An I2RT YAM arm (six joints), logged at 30 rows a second.
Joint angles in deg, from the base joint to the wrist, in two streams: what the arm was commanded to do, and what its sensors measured. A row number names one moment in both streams.
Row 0, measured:
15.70, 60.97, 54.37, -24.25, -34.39, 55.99
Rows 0 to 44, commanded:
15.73, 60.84, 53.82, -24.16, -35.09, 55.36
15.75, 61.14, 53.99, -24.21, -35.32, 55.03
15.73, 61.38, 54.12, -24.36, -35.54, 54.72
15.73, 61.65, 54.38, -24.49, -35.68, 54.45
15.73, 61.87, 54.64, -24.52, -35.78, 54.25
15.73, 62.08, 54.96, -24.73, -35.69, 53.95
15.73, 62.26, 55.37, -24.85, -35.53, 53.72
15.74, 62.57, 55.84, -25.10, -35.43, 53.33
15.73, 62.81, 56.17, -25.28, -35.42, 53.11
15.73, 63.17, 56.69, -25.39, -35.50, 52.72
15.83, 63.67, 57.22, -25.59, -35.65, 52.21
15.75, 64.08, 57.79, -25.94, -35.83, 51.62
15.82, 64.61, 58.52, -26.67, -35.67, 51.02
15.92, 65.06, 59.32, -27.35, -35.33, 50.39
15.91, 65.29, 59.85, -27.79, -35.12, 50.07
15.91, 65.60, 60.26, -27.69, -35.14, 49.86
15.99, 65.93, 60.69, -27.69, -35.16, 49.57
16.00, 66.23, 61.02, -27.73, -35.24, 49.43
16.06, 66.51, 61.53, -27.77, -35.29, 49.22
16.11, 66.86, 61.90, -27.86, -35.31, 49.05
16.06, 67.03, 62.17, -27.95, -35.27, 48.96
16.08, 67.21, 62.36, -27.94, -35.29, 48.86
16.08, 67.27, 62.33, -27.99, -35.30, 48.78
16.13, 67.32, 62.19, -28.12, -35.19, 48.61
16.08, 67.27, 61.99, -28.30, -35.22, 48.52
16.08, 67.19, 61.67, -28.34, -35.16, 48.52
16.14, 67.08, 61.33, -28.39, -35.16, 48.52
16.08, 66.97, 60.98, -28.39, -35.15, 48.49
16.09, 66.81, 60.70, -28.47, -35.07, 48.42
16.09, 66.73, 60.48, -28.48, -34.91, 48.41
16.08, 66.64, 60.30, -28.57, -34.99, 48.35
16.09, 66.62, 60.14, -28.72, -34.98, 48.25
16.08, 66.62, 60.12, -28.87, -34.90, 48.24
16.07, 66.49, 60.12, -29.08, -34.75, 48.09
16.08, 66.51, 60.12, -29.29, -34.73, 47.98
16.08, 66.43, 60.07, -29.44, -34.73, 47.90
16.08, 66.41, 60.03, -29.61, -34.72, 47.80
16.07, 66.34, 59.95, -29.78, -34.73, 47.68
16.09, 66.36, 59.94, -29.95, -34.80, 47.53
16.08, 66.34, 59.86, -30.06, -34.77, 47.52
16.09, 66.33, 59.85, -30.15, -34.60, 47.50
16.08, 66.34, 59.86, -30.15, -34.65, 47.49
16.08, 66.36, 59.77, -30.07, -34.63, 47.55
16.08, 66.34, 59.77, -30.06, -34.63, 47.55
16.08, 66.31, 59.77, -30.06, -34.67, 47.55
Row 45, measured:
15.77, 66.94, 60.38, -29.19, -34.96, 48.29
